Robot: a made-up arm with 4 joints. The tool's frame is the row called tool.
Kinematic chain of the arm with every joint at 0, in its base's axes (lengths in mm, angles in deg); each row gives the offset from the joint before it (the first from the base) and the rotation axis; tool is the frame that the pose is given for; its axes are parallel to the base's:
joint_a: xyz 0 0 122.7 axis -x
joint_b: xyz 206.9 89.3 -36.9 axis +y
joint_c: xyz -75 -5.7 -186.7 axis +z
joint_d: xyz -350.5 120 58.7 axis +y
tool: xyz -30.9 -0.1 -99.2
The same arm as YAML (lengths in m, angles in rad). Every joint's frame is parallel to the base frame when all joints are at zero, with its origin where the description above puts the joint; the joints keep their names.
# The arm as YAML. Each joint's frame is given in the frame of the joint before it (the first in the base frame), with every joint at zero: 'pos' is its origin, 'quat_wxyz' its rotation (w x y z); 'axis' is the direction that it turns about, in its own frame. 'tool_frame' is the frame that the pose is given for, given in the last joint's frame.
length_unit: m
angle_unit: rad
joints:
  - joint: joint_a
    pos: [0.0, 0.0, 0.1227]
    quat_wxyz: [1.0, 0.0, 0.0, 0.0]
    axis: "-x"
  - joint: joint_b
    pos: [0.2069, 0.0893, -0.0369]
    quat_wxyz: [1.0, 0.0, 0.0, 0.0]
    axis: "+y"
  - joint: joint_c
    pos: [-0.075, -0.0057, -0.1867]
    quat_wxyz: [1.0, 0.0, 0.0, 0.0]
    axis: "+z"
  - joint: joint_d
    pos: [-0.3505, 0.12, 0.0587]
    quat_wxyz: [1.0, 0.0, 0.0, 0.0]
    axis: "+y"
tool_frame:
  pos: [-0.0309, -0.0001, -0.0992]
  quat_wxyz: [1.0, 0.0, 0.0, 0.0]

